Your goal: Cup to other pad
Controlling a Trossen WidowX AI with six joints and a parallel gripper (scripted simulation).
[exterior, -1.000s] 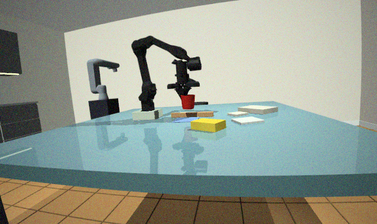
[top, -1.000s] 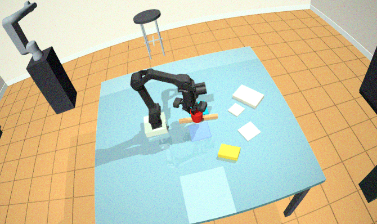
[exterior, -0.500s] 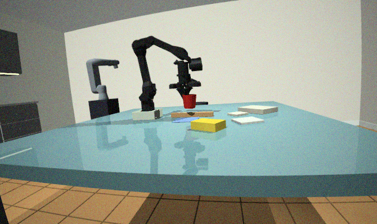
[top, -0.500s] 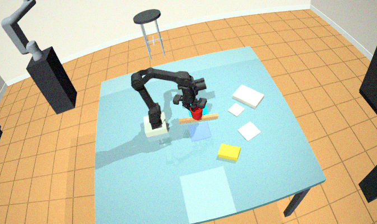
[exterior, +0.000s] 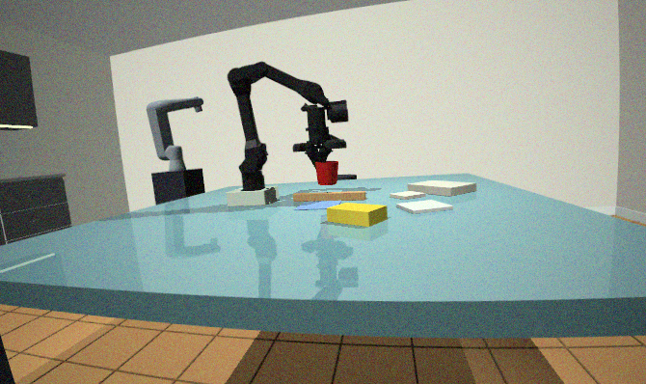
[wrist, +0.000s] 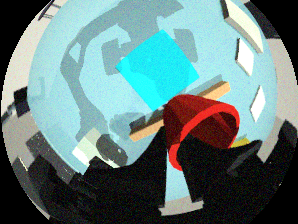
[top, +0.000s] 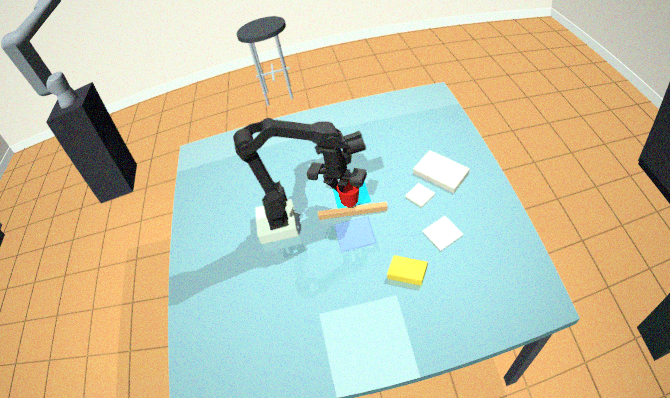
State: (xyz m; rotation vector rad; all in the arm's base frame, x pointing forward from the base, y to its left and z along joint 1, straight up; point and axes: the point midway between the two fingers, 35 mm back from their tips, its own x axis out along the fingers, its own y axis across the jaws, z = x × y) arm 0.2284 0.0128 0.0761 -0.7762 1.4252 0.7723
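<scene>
Now: gripper tip 100 mm above the cyan pad, 60 mm to the right of it and 40 mm short of it. Round my gripper tip: red cup (30 mm ahead, 20 mm to the right); then light blue pad (120 mm to the right, 100 mm below, 10 mm ahead); then wooden bar (80 mm below, 30 mm to the right, 20 mm ahead).
</scene>
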